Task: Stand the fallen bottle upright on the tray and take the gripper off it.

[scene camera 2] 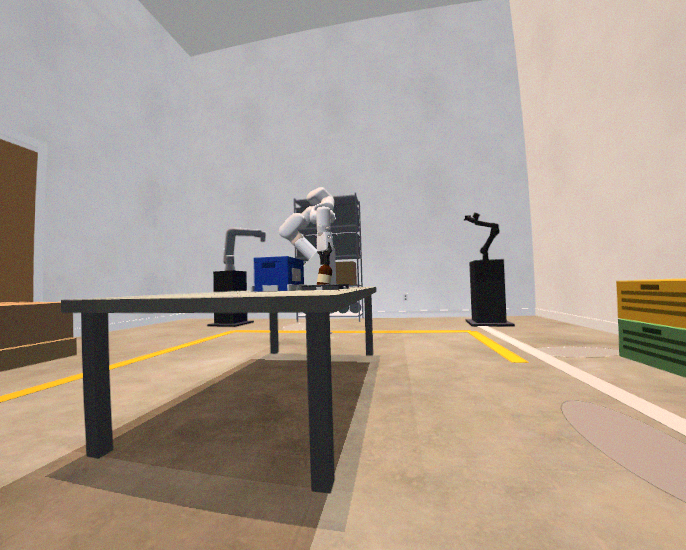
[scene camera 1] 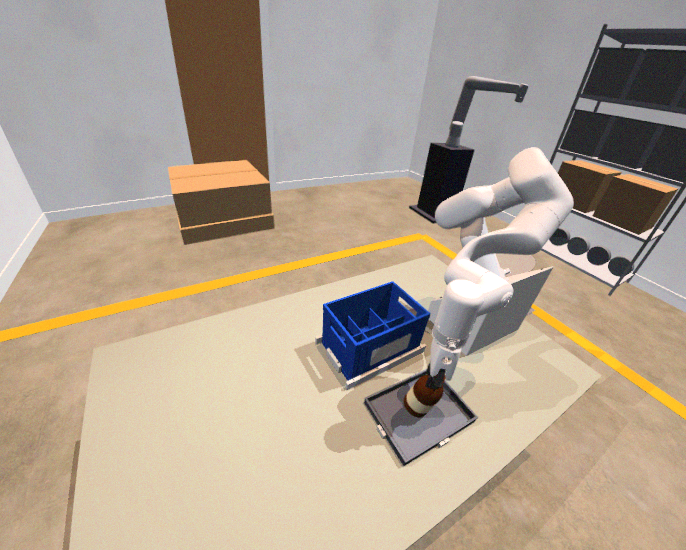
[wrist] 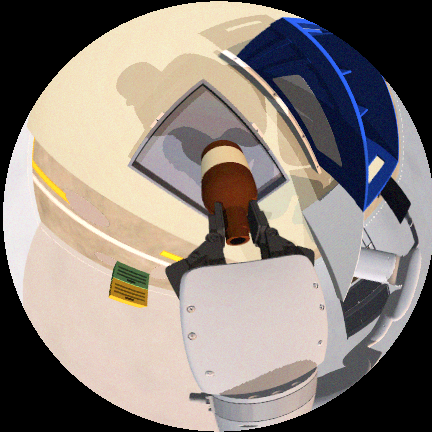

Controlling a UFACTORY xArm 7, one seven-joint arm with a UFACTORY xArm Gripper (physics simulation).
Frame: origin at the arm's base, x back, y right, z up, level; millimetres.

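Seen in the pictures: gripper, between the fingertips: (scene camera 2: pixel 324 264) (scene camera 1: pixel 431 380) (wrist: pixel 233 210); arm's base, origin of its link: (scene camera 2: pixel 316 259) (wrist: pixel 353 260).
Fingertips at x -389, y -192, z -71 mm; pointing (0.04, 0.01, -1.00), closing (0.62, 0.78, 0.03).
Offsets run from my fingertips to a thing's top centre. Level surfaces: height alone.
The brown bottle {dx +1, dy +0, dz +32 mm} (scene camera 1: pixel 427 393) (scene camera 2: pixel 324 270) (wrist: pixel 228 185) with a cream label is over the grey tray (scene camera 1: pixel 409 442) (wrist: pixel 201 102), base down and neck up. It leans in scene camera 1 and looks close to upright in scene camera 2. Its base is low, at the tray floor or just above it; whether it rests flat there I cannot tell. My gripper (scene camera 1: pixel 436 379) (scene camera 2: pixel 325 258) (wrist: pixel 234 210) is shut on the bottle's neck, one black finger on each side, with the open mouth showing between them in the wrist view.
A blue divided crate {dx -22, dy +254, dz +41 mm} (scene camera 1: pixel 389 349) (scene camera 2: pixel 278 273) (wrist: pixel 320 115) stands beside the tray, with pale rails along its base. A grey upright panel (scene camera 1: pixel 509 315) (wrist: pixel 336 225) stands behind, near the arm's base. The pale table top {dz -134 mm} (scene camera 1: pixel 200 435) lies under them.
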